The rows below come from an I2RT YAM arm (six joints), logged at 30 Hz.
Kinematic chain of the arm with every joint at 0, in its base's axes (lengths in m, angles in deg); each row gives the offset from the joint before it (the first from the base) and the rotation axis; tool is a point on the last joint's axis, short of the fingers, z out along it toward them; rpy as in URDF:
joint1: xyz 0 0 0.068 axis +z
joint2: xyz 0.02 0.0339 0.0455 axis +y
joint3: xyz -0.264 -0.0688 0 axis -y
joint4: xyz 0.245 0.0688 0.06 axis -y
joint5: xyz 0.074 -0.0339 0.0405 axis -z
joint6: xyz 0.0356 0 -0.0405 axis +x
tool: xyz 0 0 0 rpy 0 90 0
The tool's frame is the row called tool.
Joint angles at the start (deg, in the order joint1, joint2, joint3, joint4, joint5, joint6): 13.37 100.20 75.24 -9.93 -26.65 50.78
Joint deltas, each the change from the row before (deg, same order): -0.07 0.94 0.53 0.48 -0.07 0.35; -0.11 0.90 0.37 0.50 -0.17 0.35; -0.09 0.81 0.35 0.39 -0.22 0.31; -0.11 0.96 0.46 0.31 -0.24 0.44; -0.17 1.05 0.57 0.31 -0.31 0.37; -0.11 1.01 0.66 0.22 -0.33 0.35; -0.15 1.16 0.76 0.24 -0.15 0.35; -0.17 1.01 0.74 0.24 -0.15 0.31; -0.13 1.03 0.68 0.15 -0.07 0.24; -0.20 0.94 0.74 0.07 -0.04 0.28; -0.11 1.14 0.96 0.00 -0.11 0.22
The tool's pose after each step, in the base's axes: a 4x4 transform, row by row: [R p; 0 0 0 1], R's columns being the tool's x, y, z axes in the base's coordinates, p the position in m. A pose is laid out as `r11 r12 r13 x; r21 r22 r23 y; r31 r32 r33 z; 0 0 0 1`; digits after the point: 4 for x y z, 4 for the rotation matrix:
-0.7884 0.0783 0.6102 0.3904; 0.5282 0.5945 0.6063 0.1087; -0.3153 0.8003 -0.5100 0.2614; 0 0 0 1
-0.7884 0.0835 0.6094 0.3940; 0.5319 0.5901 0.6074 0.1089; -0.3089 0.8030 -0.5096 0.2582; 0 0 0 1
-0.7893 0.0882 0.6076 0.3972; 0.5344 0.5858 0.6093 0.1091; -0.3022 0.8056 -0.5095 0.2554; 0 0 0 1
-0.7906 0.0964 0.6047 0.4008; 0.5382 0.5806 0.6110 0.1092; -0.2922 0.8085 -0.5109 0.2520; 0 0 0 1
-0.7917 0.1036 0.6020 0.4049; 0.5414 0.5753 0.6131 0.1091; -0.2828 0.8114 -0.5116 0.2485; 0 0 0 1
-0.7934 0.1092 0.5988 0.4089; 0.5435 0.5700 0.6162 0.1094; -0.2740 0.8143 -0.5116 0.2456; 0 0 0 1
-0.7933 0.1169 0.5975 0.4136; 0.5476 0.5659 0.6163 0.1093; -0.2661 0.8161 -0.5129 0.2422; 0 0 0 1
-0.7924 0.1223 0.5976 0.4178; 0.5517 0.5617 0.6165 0.1091; -0.2603 0.8182 -0.5126 0.2396; 0 0 0 1
-0.7921 0.1293 0.5966 0.4219; 0.5550 0.5593 0.6157 0.1090; -0.2541 0.8188 -0.5148 0.2363; 0 0 0 1
-0.7904 0.1366 0.5972 0.4259; 0.5600 0.5563 0.6139 0.1083; -0.2483 0.8197 -0.5162 0.2338; 0 0 0 1
-0.7904 0.1426 0.5957 0.4304; 0.5626 0.5537 0.6140 0.1085; -0.2423 0.8204 -0.5179 0.2310; 0 0 0 1

